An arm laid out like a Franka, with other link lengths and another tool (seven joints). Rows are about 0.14 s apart.
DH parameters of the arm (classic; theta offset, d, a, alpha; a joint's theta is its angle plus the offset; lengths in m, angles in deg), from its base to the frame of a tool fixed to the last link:
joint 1: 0 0.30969 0 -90
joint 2: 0 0 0 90
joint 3: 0 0.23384 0.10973 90
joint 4: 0 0 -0.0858 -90
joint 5: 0 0.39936 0 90
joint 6: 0 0 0.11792 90
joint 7: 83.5 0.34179 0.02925 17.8
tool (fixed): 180 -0.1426 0 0
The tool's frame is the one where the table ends.
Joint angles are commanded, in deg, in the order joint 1, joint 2, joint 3, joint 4, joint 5, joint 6, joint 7. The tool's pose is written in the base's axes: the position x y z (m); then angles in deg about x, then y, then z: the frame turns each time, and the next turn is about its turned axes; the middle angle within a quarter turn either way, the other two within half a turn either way. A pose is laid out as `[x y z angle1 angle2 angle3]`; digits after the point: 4 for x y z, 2 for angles.
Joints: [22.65, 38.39, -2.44, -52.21, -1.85, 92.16, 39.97]
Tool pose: [0.6595 0.2421 0.3029 173.30 20.02 -76.45]
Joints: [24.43, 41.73, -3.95, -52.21, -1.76, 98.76, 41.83]
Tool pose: [0.6764 0.2593 0.2707 173.21 23.41 -75.17]
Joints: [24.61, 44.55, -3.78, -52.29, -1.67, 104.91, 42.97]
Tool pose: [0.6914 0.2717 0.2432 174.31 26.36 -74.40]
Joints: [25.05, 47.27, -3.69, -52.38, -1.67, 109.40, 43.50]
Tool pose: [0.6988 0.2829 0.2144 175.08 27.94 -74.59]
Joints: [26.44, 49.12, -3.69, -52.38, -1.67, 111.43, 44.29]
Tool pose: [0.6945 0.3019 0.1935 175.64 28.19 -75.44]
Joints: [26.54, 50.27, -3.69, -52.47, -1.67, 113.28, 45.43]
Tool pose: [0.6967 0.3057 0.1807 175.57 28.69 -74.40]
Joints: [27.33, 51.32, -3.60, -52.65, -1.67, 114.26, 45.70]
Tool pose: [0.6921 0.3163 0.1669 175.92 28.49 -75.16]
